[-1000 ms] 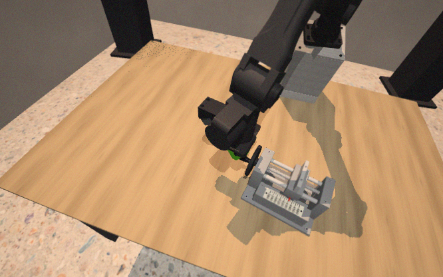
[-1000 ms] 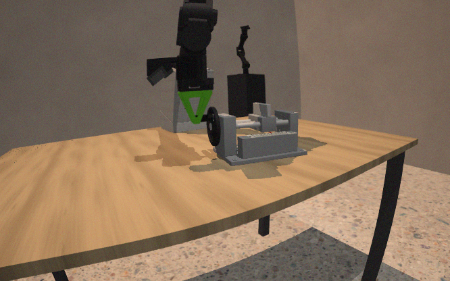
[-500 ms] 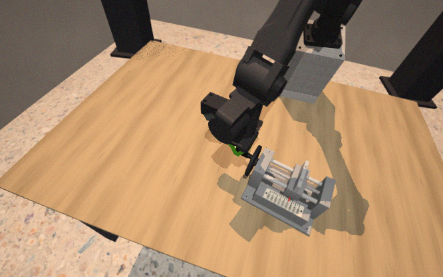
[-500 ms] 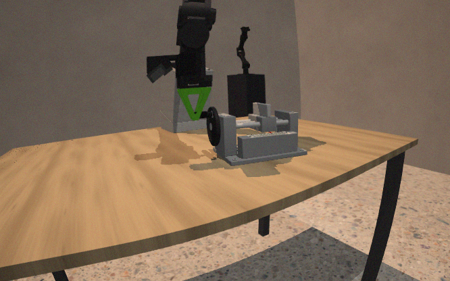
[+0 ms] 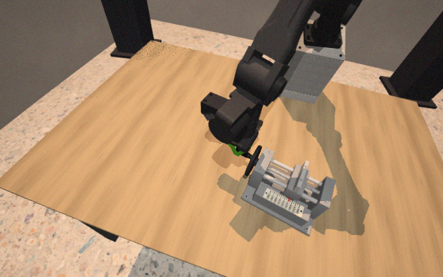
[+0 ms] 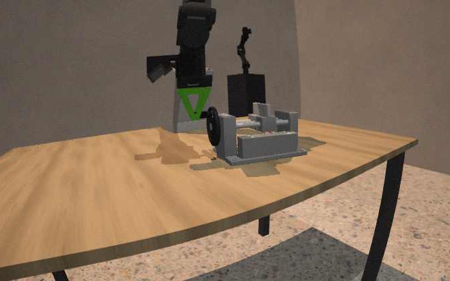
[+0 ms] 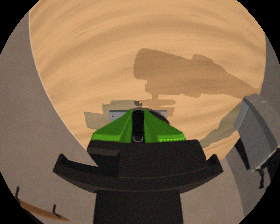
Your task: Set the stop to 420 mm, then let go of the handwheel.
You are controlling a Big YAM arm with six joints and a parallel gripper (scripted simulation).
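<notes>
Right now the black handwheel is 10 mm ahead of my hand, 30 mm to the left of it and 10 mm below it. Also, from my hand: sliding stop block 60 mm ahead, 160 mm to the left, 10 mm below.
</notes>
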